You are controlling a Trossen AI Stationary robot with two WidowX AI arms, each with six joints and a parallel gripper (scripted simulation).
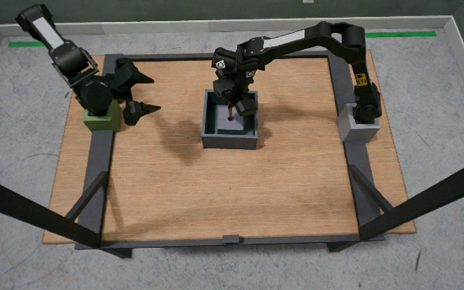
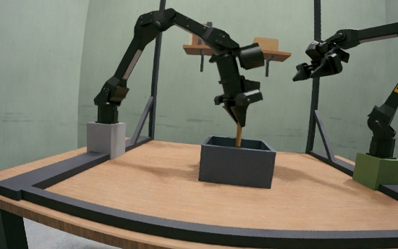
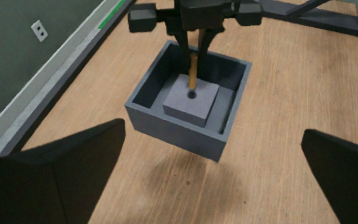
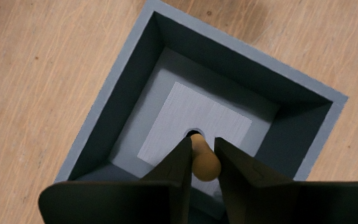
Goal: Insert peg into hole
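Right now the peg is 50 mm below my right hand. The rest, counted from my right hand: grey plate (130 mm below); box (150 mm below).
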